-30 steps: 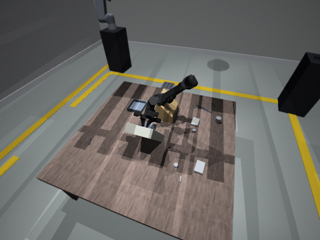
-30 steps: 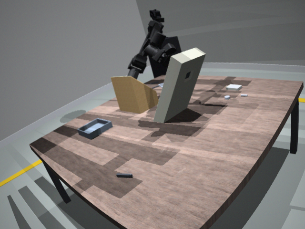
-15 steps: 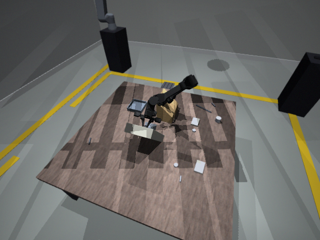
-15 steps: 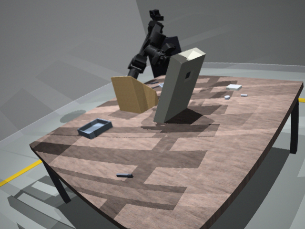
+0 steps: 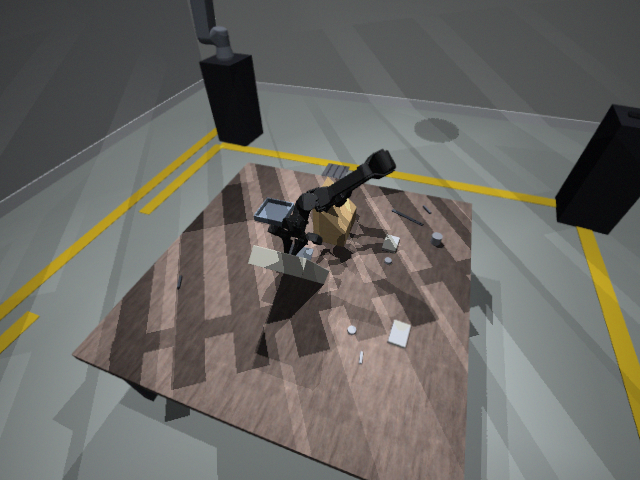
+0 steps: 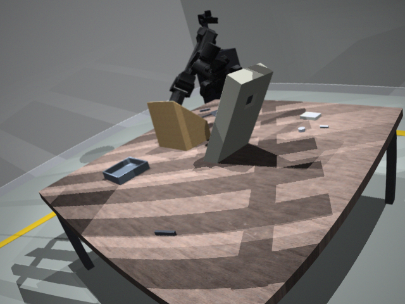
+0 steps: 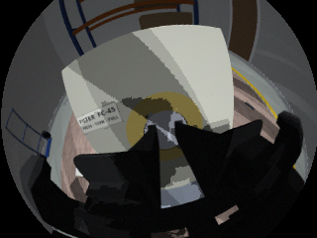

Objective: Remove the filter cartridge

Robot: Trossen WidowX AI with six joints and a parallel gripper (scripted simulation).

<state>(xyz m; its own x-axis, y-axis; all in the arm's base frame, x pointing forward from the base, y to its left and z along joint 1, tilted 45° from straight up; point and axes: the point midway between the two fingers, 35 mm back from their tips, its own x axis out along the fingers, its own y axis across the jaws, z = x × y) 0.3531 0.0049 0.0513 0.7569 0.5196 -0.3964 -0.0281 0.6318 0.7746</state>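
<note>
Right now my gripper tip is 10 mm short of the round filter cartridge and 10 mm above it. From my gripper tip the other things lie so: grey service panel: 40 mm behind, 80 mm below; then blue-grey tray: 400 mm behind, 330 mm to the right, 220 mm below.
</note>
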